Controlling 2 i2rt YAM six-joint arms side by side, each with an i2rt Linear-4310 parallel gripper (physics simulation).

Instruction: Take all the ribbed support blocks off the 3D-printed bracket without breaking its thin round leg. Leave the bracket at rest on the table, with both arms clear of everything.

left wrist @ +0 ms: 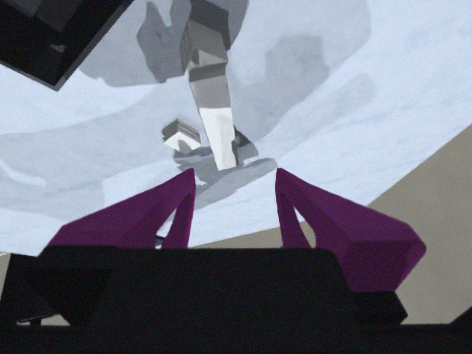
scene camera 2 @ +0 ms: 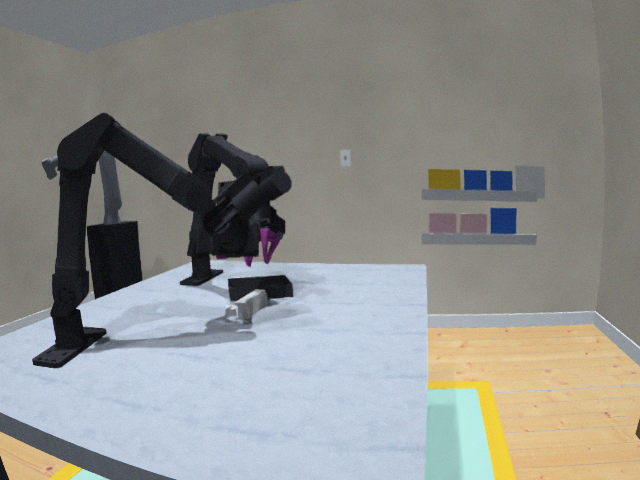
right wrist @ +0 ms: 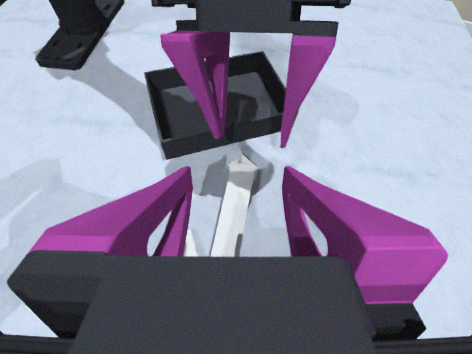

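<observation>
The pale bracket (scene camera 2: pixel 253 303) (left wrist: pixel 216 122) (right wrist: pixel 233 215) lies on the table with its long bar slanting; a thicker part shows at the bar's upper end in the left wrist view. A small pale ribbed block (left wrist: pixel 180 136) lies beside the bar; whether it is joined to the bracket is unclear. The bracket's round leg cannot be made out. My left gripper (left wrist: pixel 235 177) (right wrist: pixel 250 140) is partly open and empty, above the bracket's far end in the right wrist view. My right gripper (right wrist: pixel 237 176) is partly open and empty, its fingers above and either side of the bar.
A black open tray (scene camera 2: pixel 261 286) (right wrist: pixel 222 143) stands close beside the bracket's end, under my left gripper. A large black shape of unclear identity (left wrist: pixel 37 55) fills the upper left of the left wrist view. In scene camera 2, both wrists hang close together above the bracket and tray.
</observation>
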